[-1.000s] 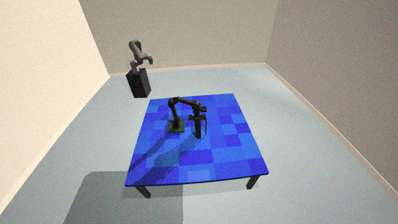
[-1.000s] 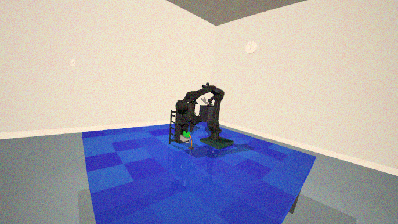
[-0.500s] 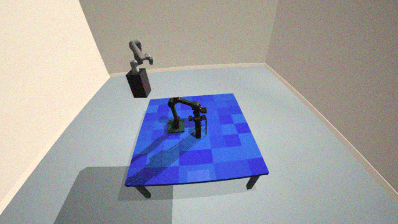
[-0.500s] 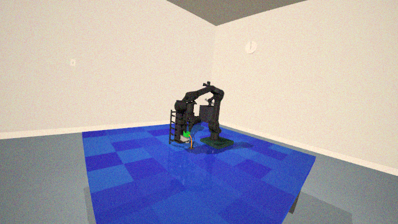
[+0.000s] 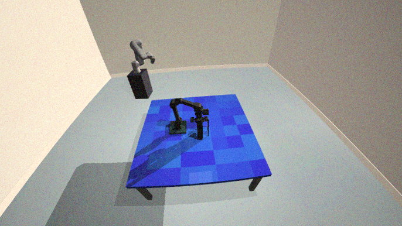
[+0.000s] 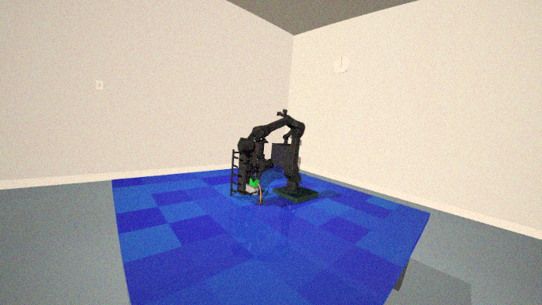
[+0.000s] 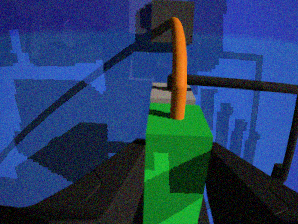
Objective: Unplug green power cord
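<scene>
The green plug is 30 mm to the right of my gripper tip and 10 mm ahead of it.
</scene>
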